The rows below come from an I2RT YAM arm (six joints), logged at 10 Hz.
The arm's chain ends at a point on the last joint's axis. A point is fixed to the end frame.
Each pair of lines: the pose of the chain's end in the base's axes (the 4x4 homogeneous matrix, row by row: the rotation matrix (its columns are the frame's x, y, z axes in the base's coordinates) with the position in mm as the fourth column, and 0 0 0 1 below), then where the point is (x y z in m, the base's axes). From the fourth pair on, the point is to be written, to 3 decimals.
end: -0.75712 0.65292 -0.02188 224.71; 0.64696 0.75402 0.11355 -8.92; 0.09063 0.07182 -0.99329 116.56; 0 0 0 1
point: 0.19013 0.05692 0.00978
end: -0.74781 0.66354 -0.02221 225.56; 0.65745 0.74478 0.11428 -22.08; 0.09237 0.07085 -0.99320 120.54; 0 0 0 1
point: 0.19170 0.04429 0.01385
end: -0.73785 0.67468 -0.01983 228.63; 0.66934 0.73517 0.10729 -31.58; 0.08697 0.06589 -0.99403 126.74; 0 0 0 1
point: 0.19585 0.03450 0.01954
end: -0.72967 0.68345 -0.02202 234.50; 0.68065 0.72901 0.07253 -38.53; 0.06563 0.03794 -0.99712 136.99; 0 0 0 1
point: 0.202 0.024 0.028
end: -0.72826 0.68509 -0.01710 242.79; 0.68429 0.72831 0.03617 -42.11; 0.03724 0.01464 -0.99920 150.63; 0 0 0 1
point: 0.211 0.017 0.039
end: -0.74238 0.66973 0.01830 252.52; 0.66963 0.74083 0.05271 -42.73; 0.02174 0.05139 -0.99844 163.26; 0 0 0 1
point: 0.224 0.017 0.051
